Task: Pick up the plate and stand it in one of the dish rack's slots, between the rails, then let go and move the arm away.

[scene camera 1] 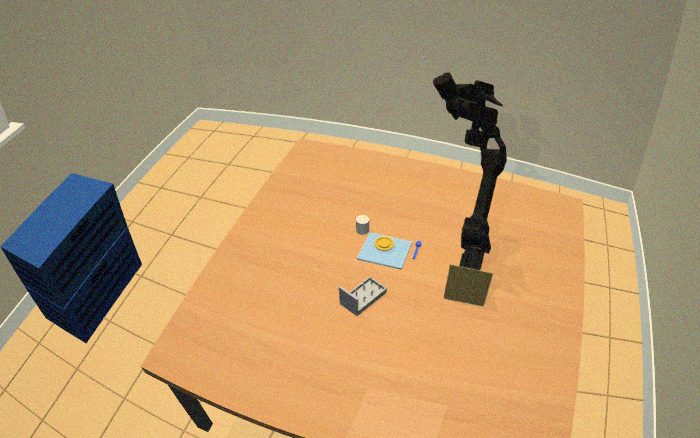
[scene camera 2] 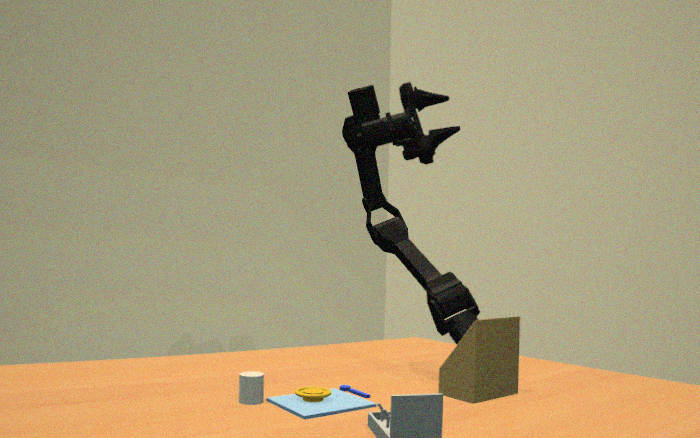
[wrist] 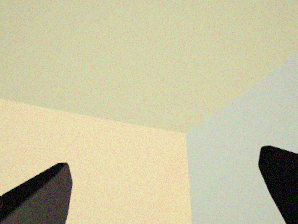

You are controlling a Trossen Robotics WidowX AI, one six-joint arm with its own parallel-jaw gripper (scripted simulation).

My gripper is open, with nothing in its grasp. Also in view: a grey dish rack, a grey cup and a light blue mat.
My gripper is seen too in scene camera 1 and in the wrist view.
